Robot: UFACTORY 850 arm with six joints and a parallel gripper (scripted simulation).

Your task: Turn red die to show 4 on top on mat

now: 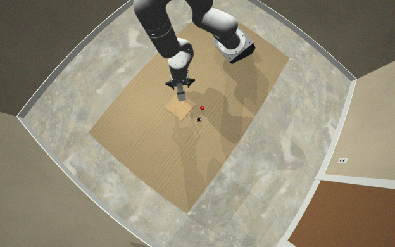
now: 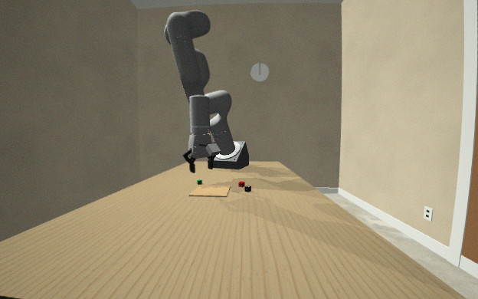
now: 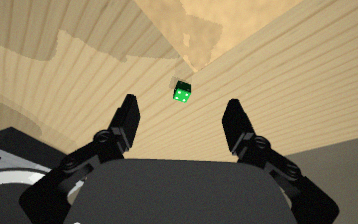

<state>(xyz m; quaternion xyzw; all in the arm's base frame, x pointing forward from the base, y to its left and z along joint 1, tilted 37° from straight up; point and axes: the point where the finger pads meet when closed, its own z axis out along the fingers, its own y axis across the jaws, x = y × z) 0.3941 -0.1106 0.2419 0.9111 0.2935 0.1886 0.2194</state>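
Right now my hand is 20 mm past the green die, 10 mm to the left of it and 70 mm above it. Also, from my hand: black die (130 mm ahead, 180 mm to the left, 70 mm below); tan mat (90 mm ahead, 40 mm to the left, 80 mm below); red die (60 mm ahead, 170 mm to the left, 70 mm below).
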